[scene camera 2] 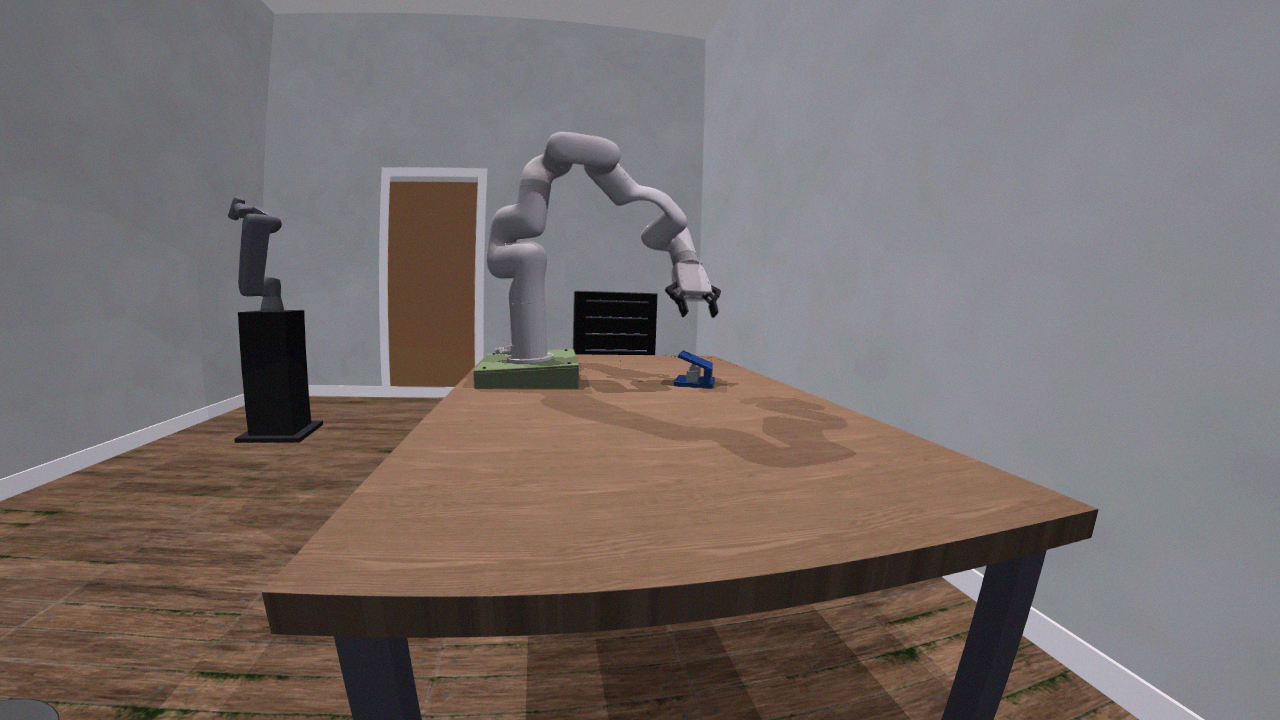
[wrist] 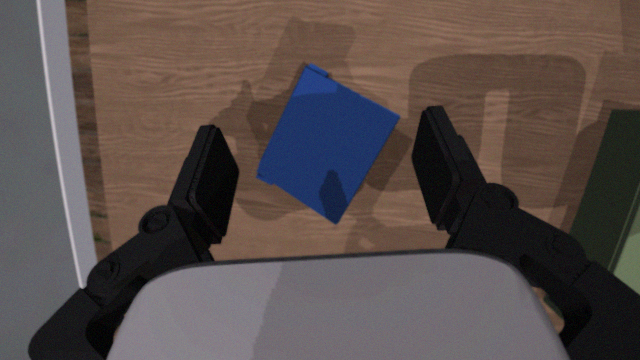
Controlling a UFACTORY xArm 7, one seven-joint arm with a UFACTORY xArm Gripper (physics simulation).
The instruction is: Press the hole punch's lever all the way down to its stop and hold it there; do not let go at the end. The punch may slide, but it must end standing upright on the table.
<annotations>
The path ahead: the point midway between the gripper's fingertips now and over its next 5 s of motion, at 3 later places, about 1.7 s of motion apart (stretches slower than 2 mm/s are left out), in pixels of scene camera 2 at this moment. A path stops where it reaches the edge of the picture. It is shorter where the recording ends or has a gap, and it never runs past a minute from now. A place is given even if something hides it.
My gripper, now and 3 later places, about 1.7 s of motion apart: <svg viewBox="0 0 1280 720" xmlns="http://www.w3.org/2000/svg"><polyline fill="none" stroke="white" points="700,314 699,315 712,357 712,362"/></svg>
</annotations>
